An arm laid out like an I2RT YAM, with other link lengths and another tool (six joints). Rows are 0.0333 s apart.
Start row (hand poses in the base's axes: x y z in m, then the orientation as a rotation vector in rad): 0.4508 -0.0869 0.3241 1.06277 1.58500 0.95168
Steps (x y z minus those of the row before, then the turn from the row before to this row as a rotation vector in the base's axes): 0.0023 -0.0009 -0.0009 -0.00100 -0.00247 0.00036; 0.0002 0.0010 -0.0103 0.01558 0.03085 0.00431; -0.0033 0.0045 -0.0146 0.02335 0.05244 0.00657; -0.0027 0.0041 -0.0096 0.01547 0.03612 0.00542; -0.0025 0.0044 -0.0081 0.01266 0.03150 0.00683; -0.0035 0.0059 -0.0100 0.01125 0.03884 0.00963; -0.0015 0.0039 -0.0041 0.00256 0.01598 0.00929; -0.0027 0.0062 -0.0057 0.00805 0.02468 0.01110; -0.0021 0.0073 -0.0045 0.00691 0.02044 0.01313; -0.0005 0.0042 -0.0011 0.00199 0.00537 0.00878; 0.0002 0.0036 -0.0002 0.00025 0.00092 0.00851
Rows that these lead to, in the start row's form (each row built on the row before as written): 0.4531 -0.0878 0.3232 1.06028 1.58355 0.95201; 0.4533 -0.0868 0.3129 1.08745 1.60653 0.95643; 0.4500 -0.0823 0.2983 1.13226 1.64594 0.96026; 0.4473 -0.0782 0.2887 1.16222 1.67383 0.96260; 0.4448 -0.0738 0.2806 1.18634 1.69990 0.96497; 0.4413 -0.0679 0.2706 1.21241 1.73423 0.96419; 0.4398 -0.0640 0.2665 1.21776 1.75302 0.96489; 0.4371 -0.0578 0.2608 1.23106 1.77842 0.96802; 0.4350 -0.0505 0.2563 1.23912 1.80247 0.97302; 0.4345 -0.0463 0.2552 1.23711 1.81292 0.97747; 0.4347 -0.0427 0.2550 1.23113 1.82021 0.98202
